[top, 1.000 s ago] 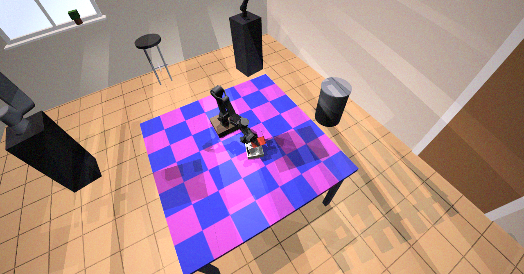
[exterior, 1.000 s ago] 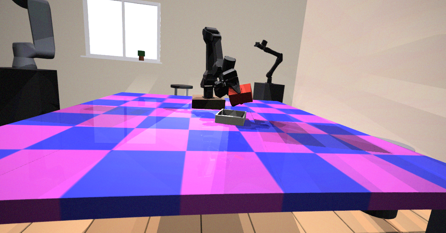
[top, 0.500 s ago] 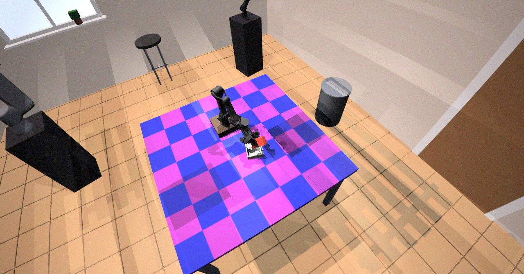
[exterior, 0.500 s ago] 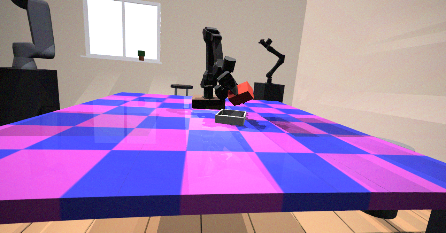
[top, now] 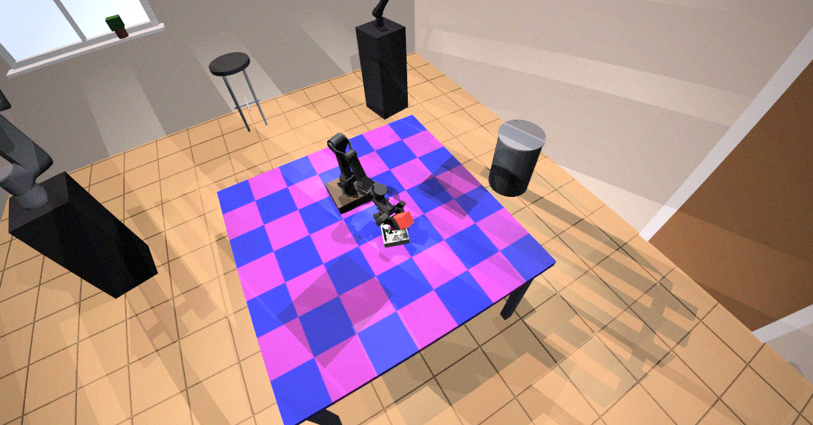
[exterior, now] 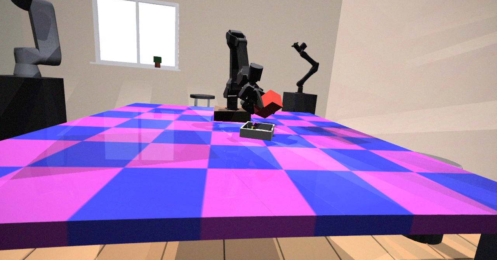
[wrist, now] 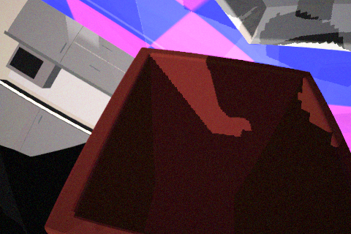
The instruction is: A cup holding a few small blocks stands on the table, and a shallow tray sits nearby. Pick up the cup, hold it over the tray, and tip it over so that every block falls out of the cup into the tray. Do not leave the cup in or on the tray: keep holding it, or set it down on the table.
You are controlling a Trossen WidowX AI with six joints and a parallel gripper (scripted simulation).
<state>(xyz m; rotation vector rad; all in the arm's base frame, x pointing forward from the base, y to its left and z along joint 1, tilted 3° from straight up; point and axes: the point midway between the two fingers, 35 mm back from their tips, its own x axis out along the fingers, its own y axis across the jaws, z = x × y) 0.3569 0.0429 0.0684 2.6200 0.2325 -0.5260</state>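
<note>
Now: gripper tip 100 mm above the white shallow tray, 60 mm past it and 10 mm to the left of it. The rest, counted from my gripper tip: green block (100 mm below, 80 mm behind, 30 mm to the right); then red square cup (30 mm above, 10 mm to the left).
</note>
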